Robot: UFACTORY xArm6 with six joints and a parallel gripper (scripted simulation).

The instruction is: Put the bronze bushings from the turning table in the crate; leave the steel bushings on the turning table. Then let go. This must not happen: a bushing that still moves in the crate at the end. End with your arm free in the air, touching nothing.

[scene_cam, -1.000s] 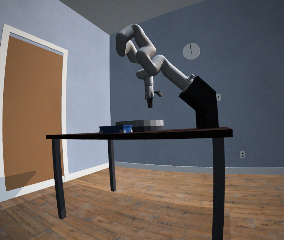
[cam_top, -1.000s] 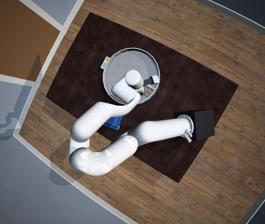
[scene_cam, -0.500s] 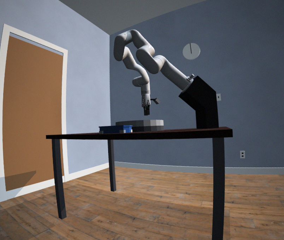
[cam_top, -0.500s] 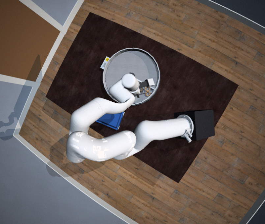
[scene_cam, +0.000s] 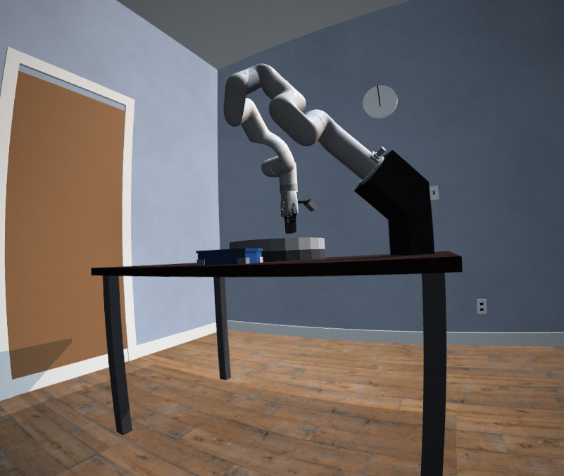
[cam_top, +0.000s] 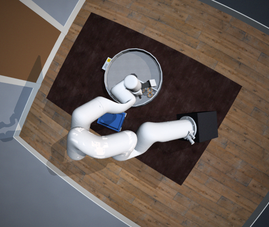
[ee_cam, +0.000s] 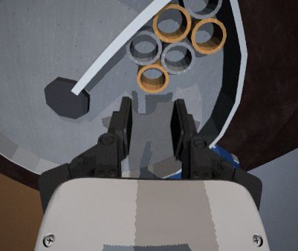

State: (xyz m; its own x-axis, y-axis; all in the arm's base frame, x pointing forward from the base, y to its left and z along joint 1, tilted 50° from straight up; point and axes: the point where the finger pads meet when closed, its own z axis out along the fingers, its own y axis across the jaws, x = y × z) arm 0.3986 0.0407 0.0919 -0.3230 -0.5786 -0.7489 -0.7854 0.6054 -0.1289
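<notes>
Now: the crate 2 cm behind my hand, 30 cm to the left of it and 11 cm below it. Round my hand: round grey turning table: 11 cm ahead, 1 cm to the right, 8 cm below.
</notes>
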